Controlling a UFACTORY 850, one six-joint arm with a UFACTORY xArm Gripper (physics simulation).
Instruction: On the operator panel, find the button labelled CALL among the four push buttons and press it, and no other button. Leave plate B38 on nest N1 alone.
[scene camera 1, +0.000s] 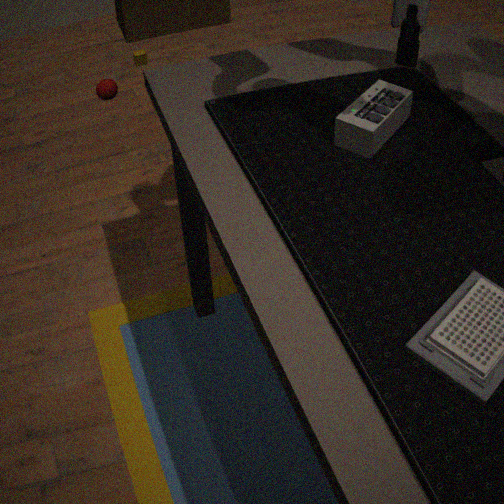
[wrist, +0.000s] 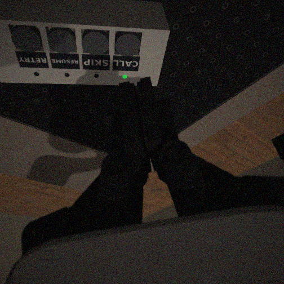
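Note:
The operator panel (scene camera 1: 352, 137) (wrist: 152, 55) is a pale box with four round dark buttons. In the wrist view its labels appear upside down: RETRY, RESUME, SKIP and CALL. The CALL button (wrist: 128, 43) is at the right end, and a small green lamp (scene camera 1: 354, 110) (wrist: 124, 76) is lit beside its label. My gripper (scene camera 1: 406, 65) (wrist: 140, 99) is shut and empty. In the wrist view its fingertips overlap the panel's lamp-side edge near CALL; in the scene view it stands behind the panel, apart from it. Plate B38 (scene camera 1: 472, 325) sits on nest N1 (scene camera 1: 419, 345).
The black mat (scene camera 1: 300, 200) lies on the pale table (scene camera 1: 280, 305). A red ball (scene camera 1: 107, 89) and a small yellow block (scene camera 1: 140, 58) are on the floor beyond the table. A brown box (scene camera 1: 175, 17) stands at the top. A blue mat with a yellow border (scene camera 1: 117, 390) lies on the floor.

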